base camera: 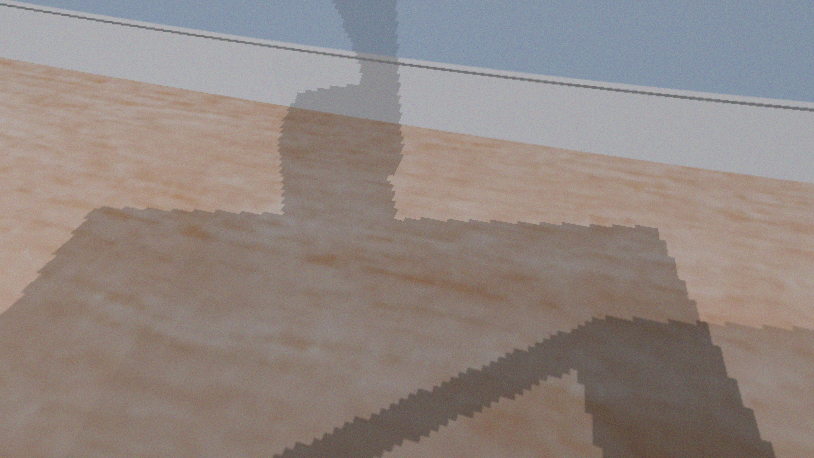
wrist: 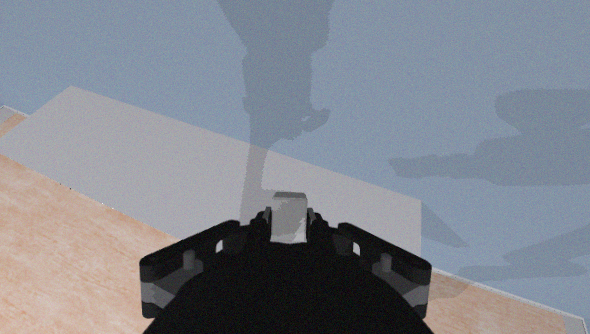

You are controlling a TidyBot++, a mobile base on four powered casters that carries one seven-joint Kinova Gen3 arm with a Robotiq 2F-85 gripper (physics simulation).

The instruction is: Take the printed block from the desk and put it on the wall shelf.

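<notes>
My gripper is shut on the printed block, a small pale grey block gripped upright between the fingertips at the lower middle of the wrist view. The wall shelf is a long, pale grey board that slants across the wrist view behind and beyond the block. In that view the block overlaps the shelf's surface, and the gripper hides part of the shelf's near edge. The gap between block and shelf cannot be told. Neither gripper nor shelf shows in the base camera view. The desk does not show in either view.
The blue-grey wall rises behind the shelf, with arm shadows on it. A white baseboard runs along its foot in the base view. The wood-patterned floor lies below, with a large robot shadow across it in the base view.
</notes>
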